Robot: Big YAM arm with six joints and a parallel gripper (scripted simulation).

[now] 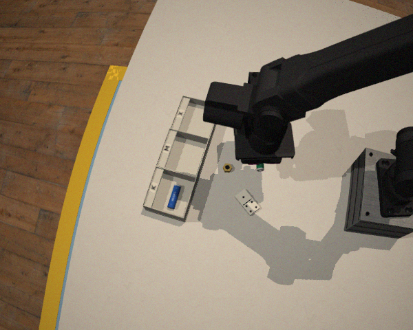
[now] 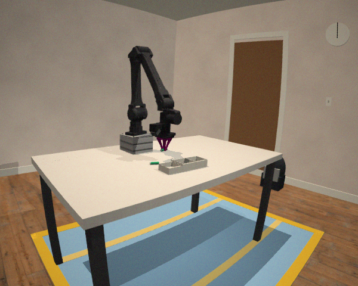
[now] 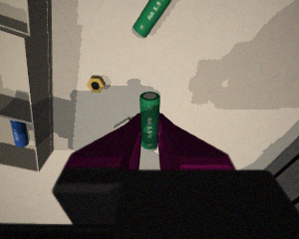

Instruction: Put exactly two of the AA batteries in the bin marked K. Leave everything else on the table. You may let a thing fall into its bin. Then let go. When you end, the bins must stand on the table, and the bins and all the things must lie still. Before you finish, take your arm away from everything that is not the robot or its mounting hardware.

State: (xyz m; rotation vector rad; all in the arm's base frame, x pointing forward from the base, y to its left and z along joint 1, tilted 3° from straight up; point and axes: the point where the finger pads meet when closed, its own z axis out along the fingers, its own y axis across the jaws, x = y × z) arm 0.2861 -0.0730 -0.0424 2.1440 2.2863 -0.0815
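My hand is 16 cm short of the blue AA battery, 6 cm to the right of it and 6 cm above it. Round my hand: brass hex nut: 6 cm ahead, 7 cm below; white domino: 2 cm ahead, 7 cm to the left, 6 cm below; bin: 15 cm ahead, 2 cm to the right, 5 cm below.
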